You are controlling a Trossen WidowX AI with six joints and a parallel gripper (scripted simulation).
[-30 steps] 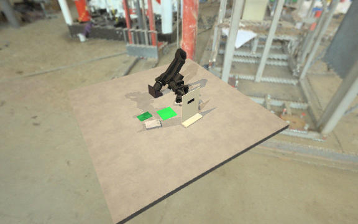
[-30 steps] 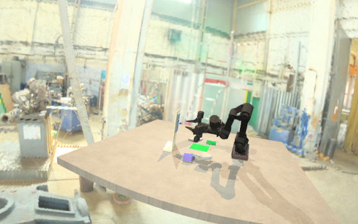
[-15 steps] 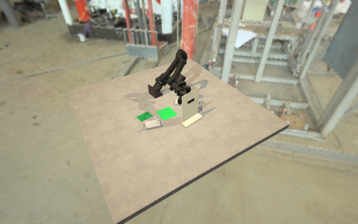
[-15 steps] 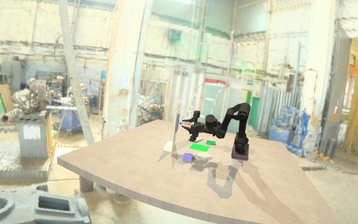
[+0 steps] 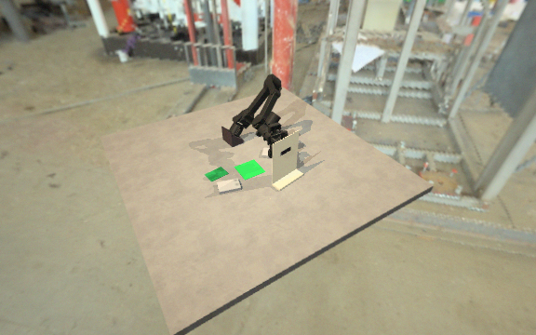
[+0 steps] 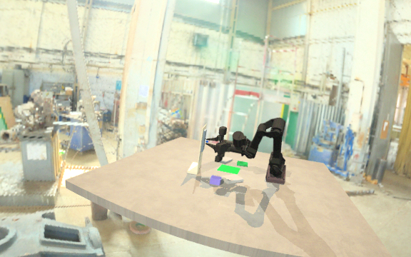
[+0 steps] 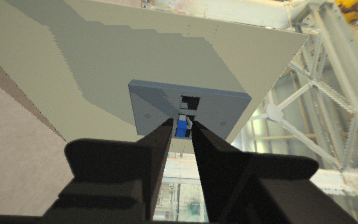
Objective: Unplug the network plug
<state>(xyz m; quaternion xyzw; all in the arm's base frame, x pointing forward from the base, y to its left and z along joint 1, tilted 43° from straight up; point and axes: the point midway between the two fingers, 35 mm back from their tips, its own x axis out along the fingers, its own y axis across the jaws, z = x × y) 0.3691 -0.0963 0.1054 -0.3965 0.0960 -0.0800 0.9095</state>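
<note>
My gripper tip is 17 cm above the bright green marked square, 15 cm past it and 9 cm to the left of it. From my gripper tip the other things lie so: purple block (16 cm to the left, 15 cm below, 9 cm behind); cream upright panel (6 cm below, 3 cm ahead).
</note>
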